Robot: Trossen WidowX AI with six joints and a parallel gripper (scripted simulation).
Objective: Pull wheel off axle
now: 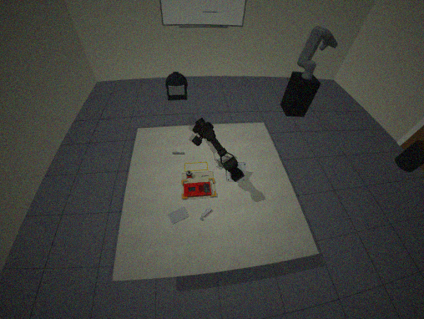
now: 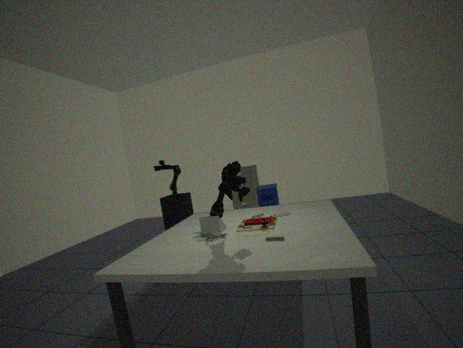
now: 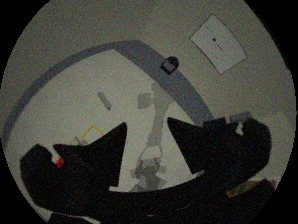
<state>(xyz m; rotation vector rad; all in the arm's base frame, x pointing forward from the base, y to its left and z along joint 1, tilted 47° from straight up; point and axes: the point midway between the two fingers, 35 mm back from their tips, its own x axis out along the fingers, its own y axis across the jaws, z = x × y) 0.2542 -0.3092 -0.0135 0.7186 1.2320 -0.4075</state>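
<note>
My gripper tip is now 9 cm short of the grey wheel, 22 cm to the right of it and 20 cm above it. Also, from my gripper tip: thin grey piece: 19 cm ahead, 1 cm to the right, 23 cm below; upright axle: 8 cm ahead, 22 cm to the left, 20 cm below.
</note>
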